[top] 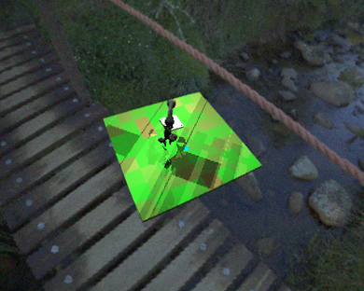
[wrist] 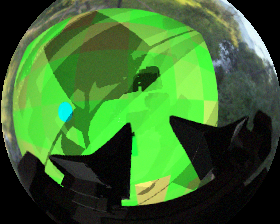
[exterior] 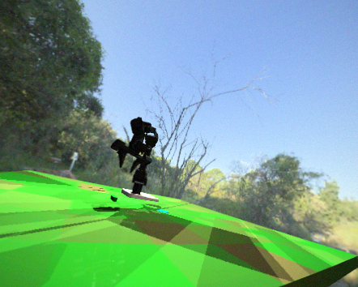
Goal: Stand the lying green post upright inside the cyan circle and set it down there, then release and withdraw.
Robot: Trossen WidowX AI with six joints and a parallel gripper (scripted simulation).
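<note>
My gripper tip is 13 cm above the green post, 9 cm past it and 1 cm to the right of it. Round my gripper tip: cyan circle 21 cm to the left, 14 cm below, 3 cm ahead.
</note>
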